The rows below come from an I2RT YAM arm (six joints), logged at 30 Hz.
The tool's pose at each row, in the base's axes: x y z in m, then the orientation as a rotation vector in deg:
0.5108, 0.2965, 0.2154, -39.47, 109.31, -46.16
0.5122, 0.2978, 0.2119, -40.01, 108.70, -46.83
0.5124, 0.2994, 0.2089, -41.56, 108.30, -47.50
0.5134, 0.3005, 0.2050, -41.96, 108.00, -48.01
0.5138, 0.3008, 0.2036, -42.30, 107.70, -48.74
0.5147, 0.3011, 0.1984, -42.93, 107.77, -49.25
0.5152, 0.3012, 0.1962, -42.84, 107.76, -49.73
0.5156, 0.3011, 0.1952, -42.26, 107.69, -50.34
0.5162, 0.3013, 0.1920, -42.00, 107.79, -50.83
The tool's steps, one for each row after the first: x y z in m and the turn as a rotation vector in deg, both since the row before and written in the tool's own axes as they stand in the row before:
0.0003, 0.0033, 0.0022, 0.40, -0.28, -0.71
0.0003, 0.0033, 0.0008, -0.14, -0.19, -1.41
0.0007, 0.0036, 0.0020, 0.24, -0.06, -0.53
0.0003, 0.0012, 0.0008, 0.38, 0.05, -0.59
0.0020, 0.0042, 0.0025, -0.04, 0.23, -0.68
0.0008, 0.0018, 0.0012, 0.30, 0.22, -0.16
0.0004, 0.0007, 0.0007, 0.61, 0.28, 0.12
0.0011, 0.0026, 0.0016, 0.33, 0.34, -0.04

